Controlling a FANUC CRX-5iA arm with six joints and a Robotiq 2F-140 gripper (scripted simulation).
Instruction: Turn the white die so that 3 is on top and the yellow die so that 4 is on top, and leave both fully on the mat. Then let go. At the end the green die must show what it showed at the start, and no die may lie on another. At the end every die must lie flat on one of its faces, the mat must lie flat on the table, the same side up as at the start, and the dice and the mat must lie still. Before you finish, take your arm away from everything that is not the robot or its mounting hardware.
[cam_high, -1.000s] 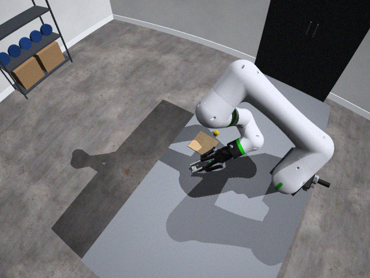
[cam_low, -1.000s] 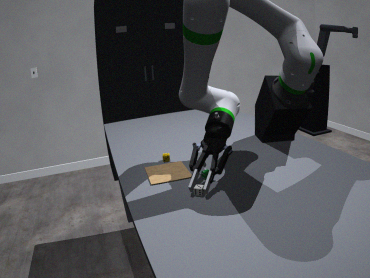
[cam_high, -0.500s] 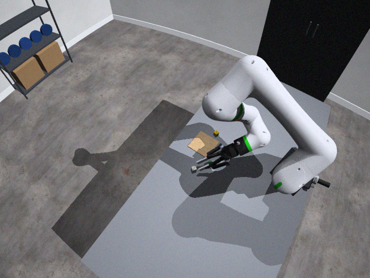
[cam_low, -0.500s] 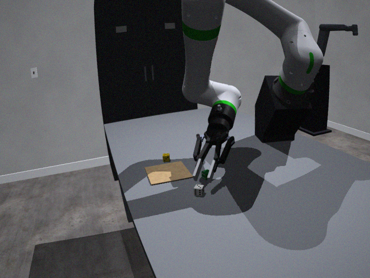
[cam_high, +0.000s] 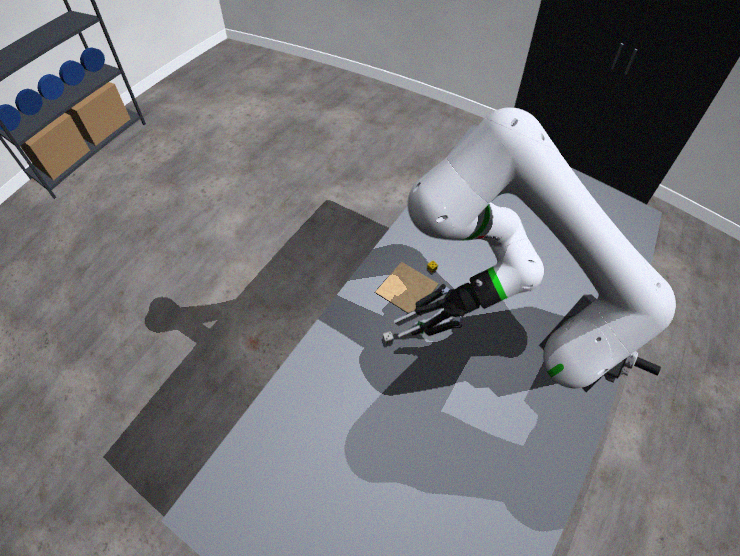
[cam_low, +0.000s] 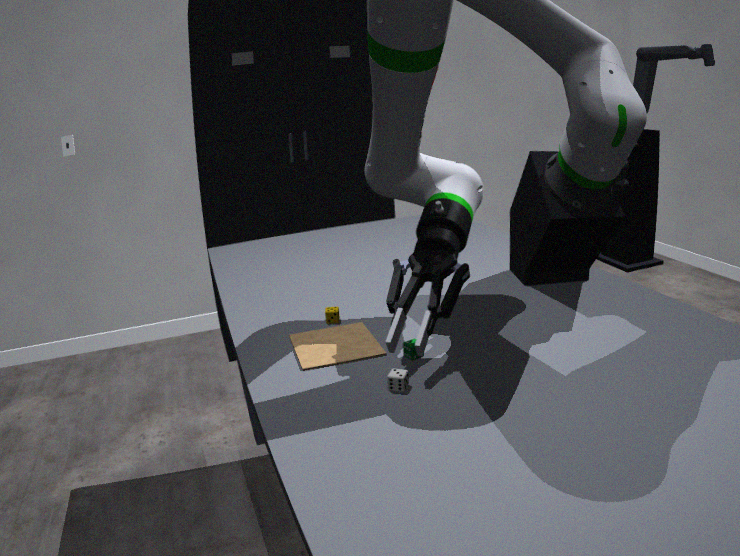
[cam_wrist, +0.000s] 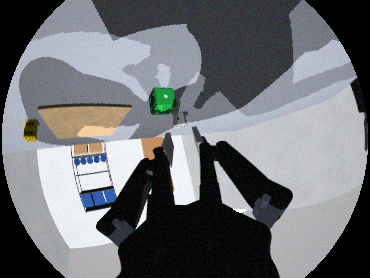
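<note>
My hand is 40 mm short of the white die, 40 mm to the right of it and 50 mm above it. From my hand the other things lie so: tan mat: 90 mm ahead, 130 mm to the right, 60 mm below; then green die: 20 mm behind, 40 mm to the right, 50 mm below; then yellow die: 70 mm ahead, 240 mm to the right, 50 mm below.
</note>
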